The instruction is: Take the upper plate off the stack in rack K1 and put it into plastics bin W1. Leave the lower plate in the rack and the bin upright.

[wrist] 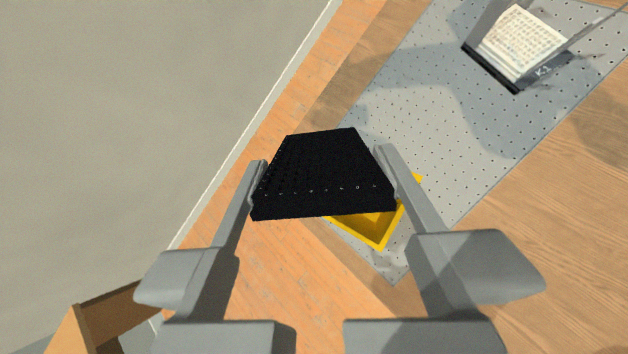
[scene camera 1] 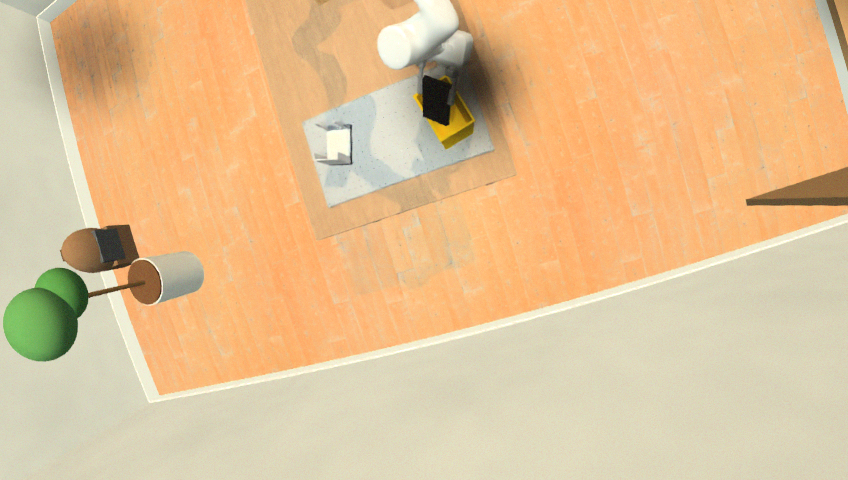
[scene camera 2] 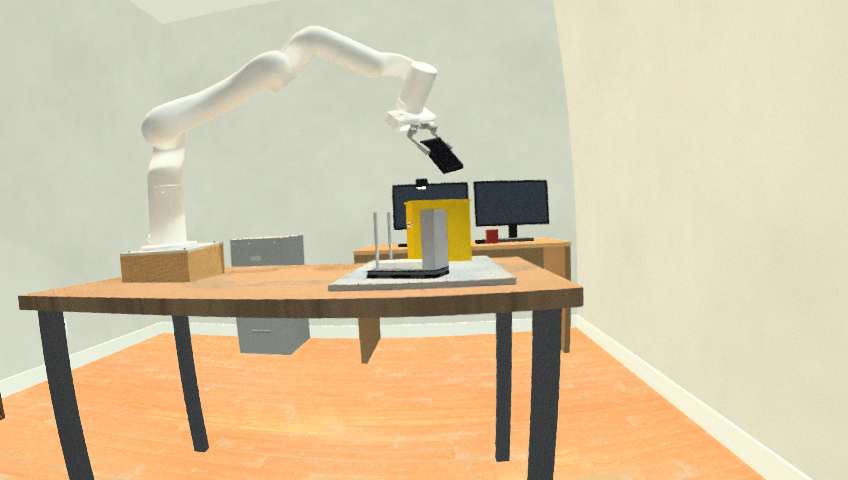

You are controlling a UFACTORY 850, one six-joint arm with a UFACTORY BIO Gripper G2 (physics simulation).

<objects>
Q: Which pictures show the yellow bin W1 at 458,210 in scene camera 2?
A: The wrist view, scene camera 1 and scene camera 2: all of them.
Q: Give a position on a black plate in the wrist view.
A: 326,173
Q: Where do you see a yellow bin W1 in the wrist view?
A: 374,229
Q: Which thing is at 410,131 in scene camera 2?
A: My gripper.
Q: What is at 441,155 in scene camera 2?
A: A black plate.
</objects>
